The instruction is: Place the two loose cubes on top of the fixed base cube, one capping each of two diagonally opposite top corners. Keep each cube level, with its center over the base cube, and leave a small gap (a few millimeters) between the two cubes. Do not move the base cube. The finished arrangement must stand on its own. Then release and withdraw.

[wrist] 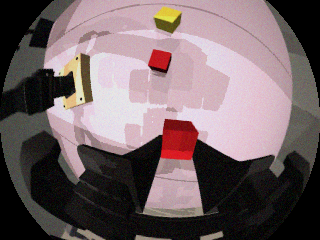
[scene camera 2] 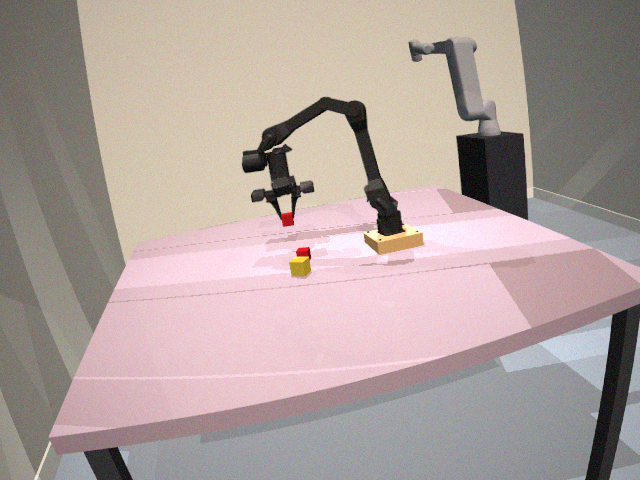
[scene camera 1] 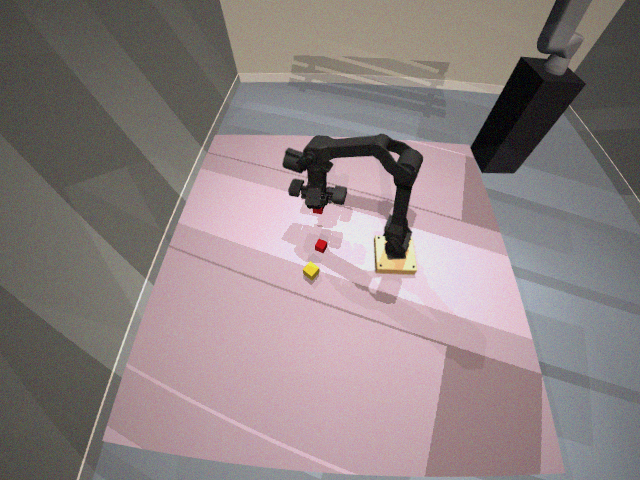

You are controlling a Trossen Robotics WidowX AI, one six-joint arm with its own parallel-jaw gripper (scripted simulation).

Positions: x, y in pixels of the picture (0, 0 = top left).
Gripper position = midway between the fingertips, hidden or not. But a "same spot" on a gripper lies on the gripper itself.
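I see my gripper in scene camera 1 [318, 206], and it also shows in scene camera 2 and in the wrist view. On my gripper, [scene camera 2: 270, 197] and [wrist: 267, 182] are the same spot.
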